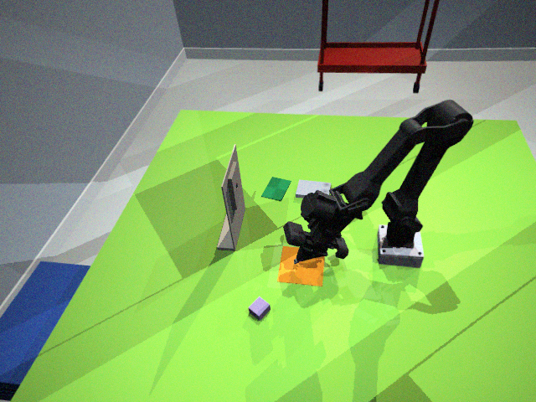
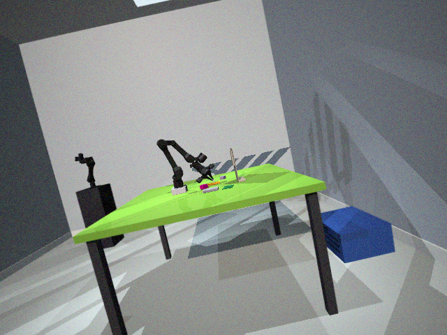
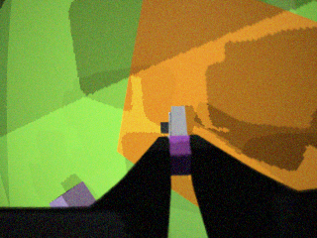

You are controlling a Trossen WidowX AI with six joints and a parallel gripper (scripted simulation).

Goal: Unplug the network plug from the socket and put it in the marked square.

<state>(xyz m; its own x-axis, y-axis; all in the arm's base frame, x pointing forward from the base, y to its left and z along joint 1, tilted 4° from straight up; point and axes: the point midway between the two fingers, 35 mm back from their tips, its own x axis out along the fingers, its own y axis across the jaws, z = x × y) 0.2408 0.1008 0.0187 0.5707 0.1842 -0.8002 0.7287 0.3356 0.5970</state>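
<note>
The orange marked square lies 30 mm below my gripper tip and 10 mm behind it. Also, from my gripper tip: purple cube (150 mm to the left, 70 mm ahead, 20 mm below); magenta cube (140 mm to the right, 60 mm behind, 10 mm below); purple plug (right at my gripper tip).
</note>
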